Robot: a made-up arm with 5 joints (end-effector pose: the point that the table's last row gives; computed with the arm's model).
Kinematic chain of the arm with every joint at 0, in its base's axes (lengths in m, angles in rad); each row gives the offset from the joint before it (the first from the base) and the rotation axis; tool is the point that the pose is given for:
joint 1: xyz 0 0 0.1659 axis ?
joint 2: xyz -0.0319 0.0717 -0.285 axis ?
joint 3: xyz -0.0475 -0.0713 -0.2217 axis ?
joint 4: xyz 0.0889 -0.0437 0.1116 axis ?
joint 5: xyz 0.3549 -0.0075 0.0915 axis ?
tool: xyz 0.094 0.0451 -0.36
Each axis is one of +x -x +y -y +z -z.
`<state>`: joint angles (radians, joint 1 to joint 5).
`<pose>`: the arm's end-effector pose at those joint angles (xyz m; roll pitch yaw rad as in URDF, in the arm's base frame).
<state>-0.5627 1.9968 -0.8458 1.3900 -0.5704</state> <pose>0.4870 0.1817 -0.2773 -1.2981 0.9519 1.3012</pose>
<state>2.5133 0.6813 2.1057 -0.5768 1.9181</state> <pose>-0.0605 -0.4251 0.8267 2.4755 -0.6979 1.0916</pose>
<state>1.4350 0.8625 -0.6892 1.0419 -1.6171</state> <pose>-0.4325 0.2560 -0.1569 0.3946 -0.6016 2.5474</pose>
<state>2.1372 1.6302 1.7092 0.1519 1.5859</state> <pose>0.4141 -0.2091 0.2535 -1.3343 -1.1572 -0.0282</pose>
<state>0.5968 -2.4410 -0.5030 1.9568 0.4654</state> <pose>-0.2780 -0.1674 -0.4045 0.7634 0.8876 -2.9678</pose>
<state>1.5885 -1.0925 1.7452 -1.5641 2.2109</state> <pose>-0.3716 0.5282 0.3723 1.2629 -0.8978 -0.8405</pose>
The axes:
joint 1: +y
joint 2: -x
joint 3: -z
joint 4: -y
joint 5: -z

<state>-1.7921 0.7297 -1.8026 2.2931 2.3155</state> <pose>0.0653 0.3066 0.2319 1.3022 -0.8780 0.1762</pose>
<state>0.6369 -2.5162 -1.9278 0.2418 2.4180</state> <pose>0.0339 -0.0874 0.3826 3.1170 0.6626 0.6390</pose>
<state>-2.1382 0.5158 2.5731 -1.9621 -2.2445</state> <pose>0.3805 0.0124 0.5692 -2.2633 0.2968 -2.7102</pose>
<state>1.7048 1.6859 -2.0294 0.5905 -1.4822</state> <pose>-0.5722 -0.1244 0.5898 -2.2149 -1.0519 0.1866</pose>
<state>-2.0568 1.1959 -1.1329 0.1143 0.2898</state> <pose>0.6229 -0.0714 0.7163 -2.1688 -1.0956 0.9534</pose>
